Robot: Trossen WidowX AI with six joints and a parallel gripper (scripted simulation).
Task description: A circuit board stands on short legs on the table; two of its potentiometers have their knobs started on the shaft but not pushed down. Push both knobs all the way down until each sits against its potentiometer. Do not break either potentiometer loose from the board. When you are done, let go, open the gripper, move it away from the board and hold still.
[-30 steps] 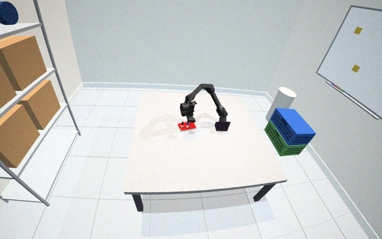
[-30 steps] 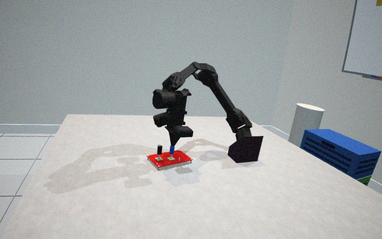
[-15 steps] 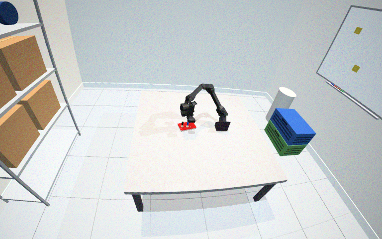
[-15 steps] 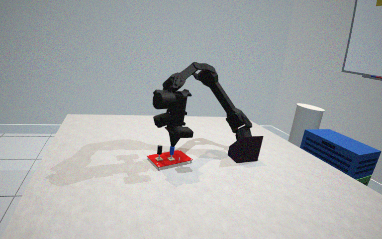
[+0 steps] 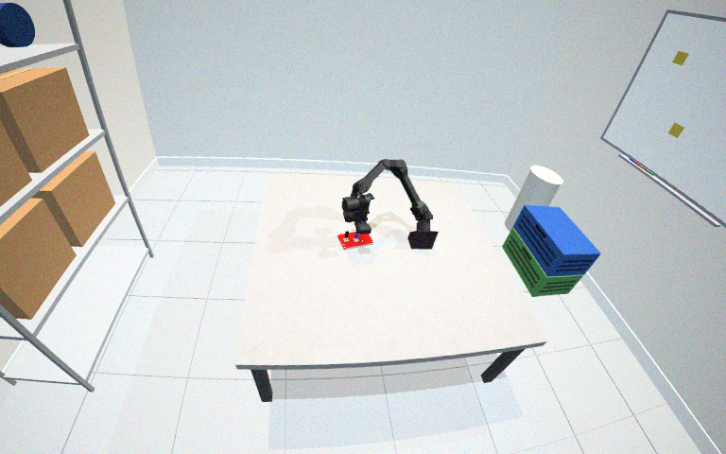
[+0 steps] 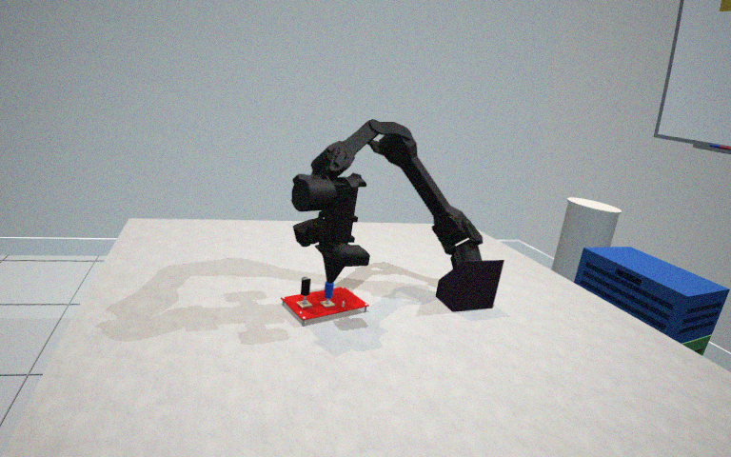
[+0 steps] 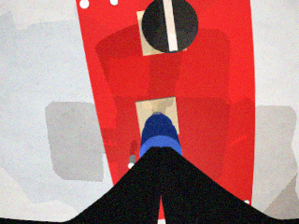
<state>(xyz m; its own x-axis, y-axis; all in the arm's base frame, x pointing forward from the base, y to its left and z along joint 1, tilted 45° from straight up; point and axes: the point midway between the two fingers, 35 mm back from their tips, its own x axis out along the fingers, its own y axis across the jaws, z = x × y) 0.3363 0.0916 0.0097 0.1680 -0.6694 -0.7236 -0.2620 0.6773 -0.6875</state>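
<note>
Now: gripper tip 50 mm short of the black knob and 10 mm to the right of it. Round my gripper tip: blue knob: 20 mm below.
</note>
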